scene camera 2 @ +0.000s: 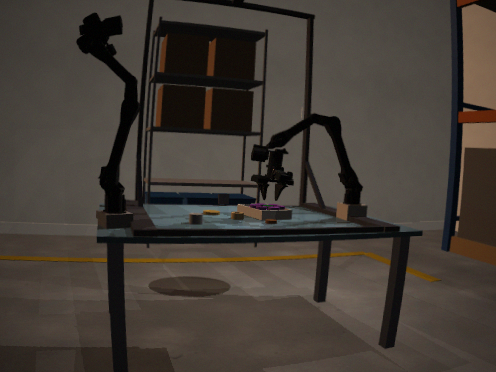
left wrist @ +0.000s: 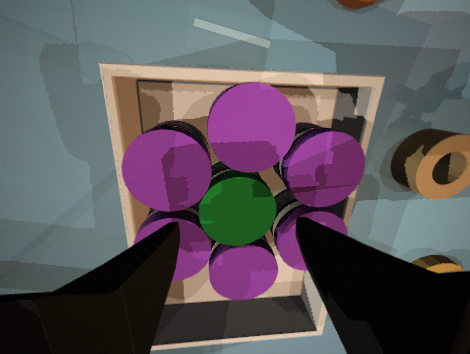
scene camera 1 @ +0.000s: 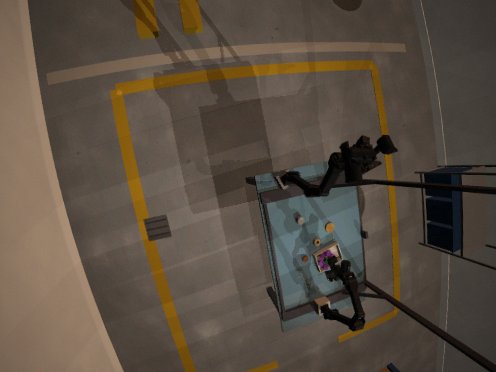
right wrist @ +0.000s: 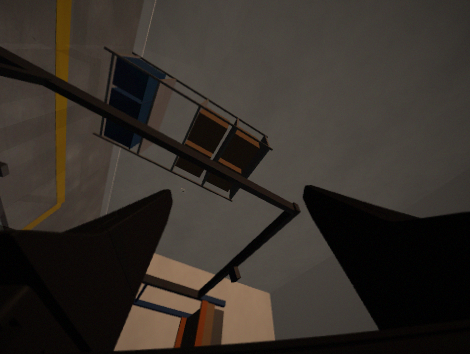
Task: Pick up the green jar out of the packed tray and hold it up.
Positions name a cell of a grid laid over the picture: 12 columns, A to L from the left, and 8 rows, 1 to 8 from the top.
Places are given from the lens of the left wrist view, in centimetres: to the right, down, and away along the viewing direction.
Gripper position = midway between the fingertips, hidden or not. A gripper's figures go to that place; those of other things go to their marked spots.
left gripper (left wrist: G6): 0, 2, 11
green jar (left wrist: G5): 0, 2, 14
purple jar (left wrist: E4): -4, 0, 12
purple jar (left wrist: I4): 5, -1, 13
